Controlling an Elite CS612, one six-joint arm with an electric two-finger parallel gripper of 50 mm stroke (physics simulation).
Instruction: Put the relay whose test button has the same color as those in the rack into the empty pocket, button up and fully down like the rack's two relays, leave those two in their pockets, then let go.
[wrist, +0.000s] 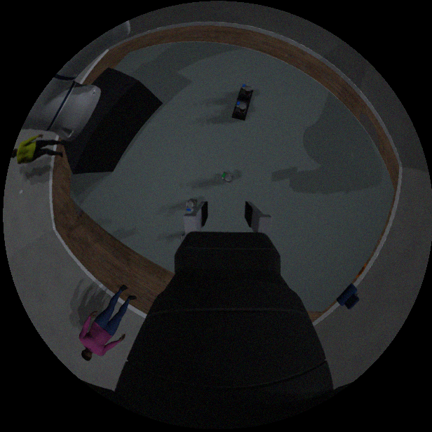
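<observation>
The dark rack (239, 117) stands in the upper part of the wrist view. It holds two relays with blue buttons, one (246, 92) at its far end and one (241, 108) towards its near end. The empty pocket is hard to make out in the dark. A loose relay with a green button (227, 176) stands ahead of the fingers. A loose relay with a blue button (190, 204) shows just beyond the left finger, which partly overlaps it. My gripper (226, 208) is open and empty, above the table, with neither loose relay between its fingers.
A small pale thing (183, 238) is mostly hidden beside the left finger. A large black block (112, 122) stands at the left, with a grey robot arm (75, 110) behind it. A brown border (112, 255) rings the table. Two human figures (100, 337) (27, 151) are beyond the edge.
</observation>
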